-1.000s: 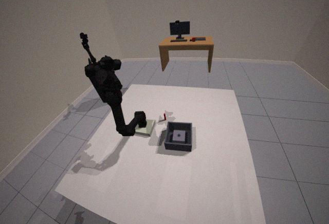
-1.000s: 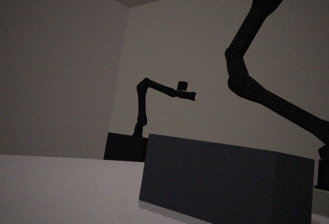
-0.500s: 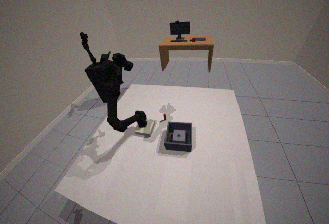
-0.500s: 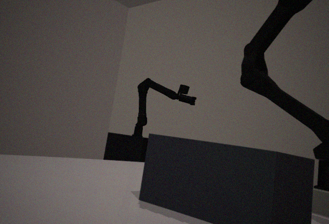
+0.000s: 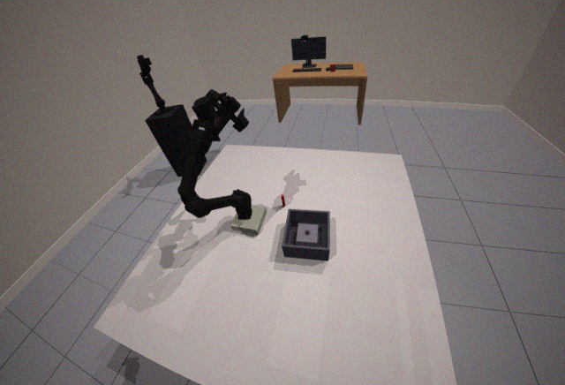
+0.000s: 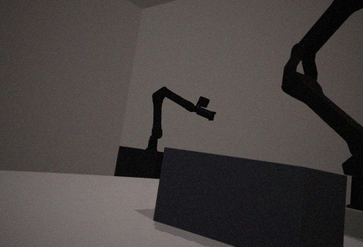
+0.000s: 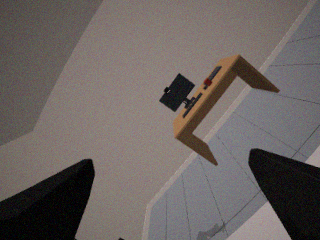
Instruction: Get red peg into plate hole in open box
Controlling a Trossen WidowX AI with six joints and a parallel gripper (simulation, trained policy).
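My gripper tip is 150 mm short of the red peg, 110 mm to the left of it and 510 mm above it. From my gripper tip the other things lie so: dark box: 270 mm ahead, 320 mm to the right, 520 mm below.
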